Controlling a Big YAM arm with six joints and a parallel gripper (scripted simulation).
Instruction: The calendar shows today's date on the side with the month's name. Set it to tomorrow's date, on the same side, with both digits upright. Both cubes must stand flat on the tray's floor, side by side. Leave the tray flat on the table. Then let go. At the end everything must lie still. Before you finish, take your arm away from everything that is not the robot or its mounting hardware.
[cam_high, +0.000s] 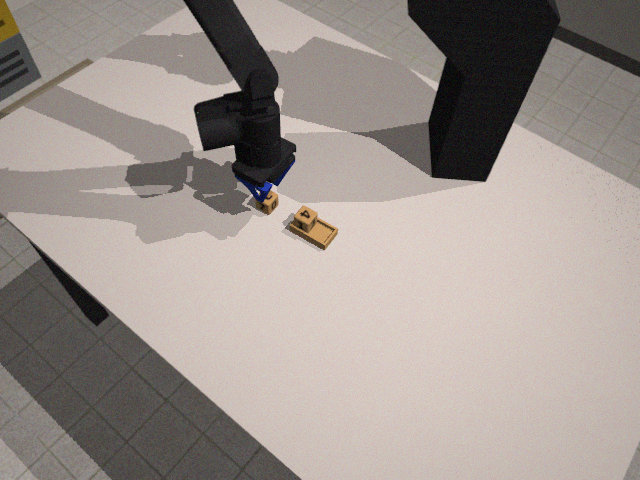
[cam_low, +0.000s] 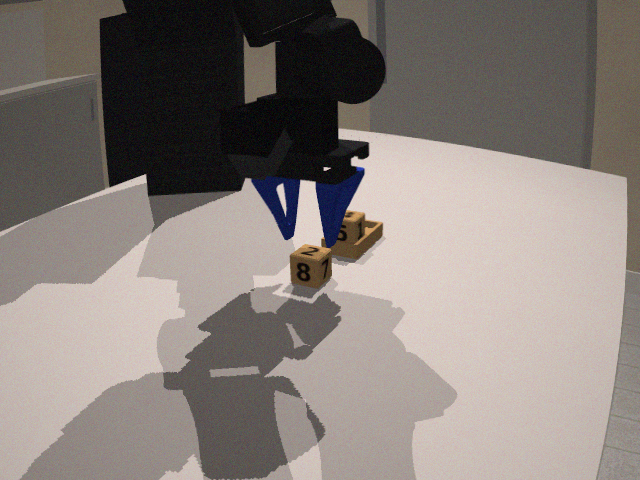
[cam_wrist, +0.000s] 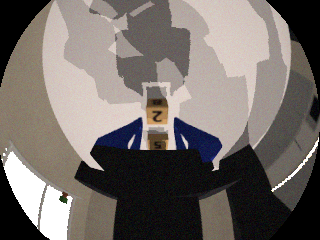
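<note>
My gripper is now 3 cm above the wooden digit cube. Round my hand: wooden tray 1 cm ahead, 10 cm to the left, 4 cm below.
</note>
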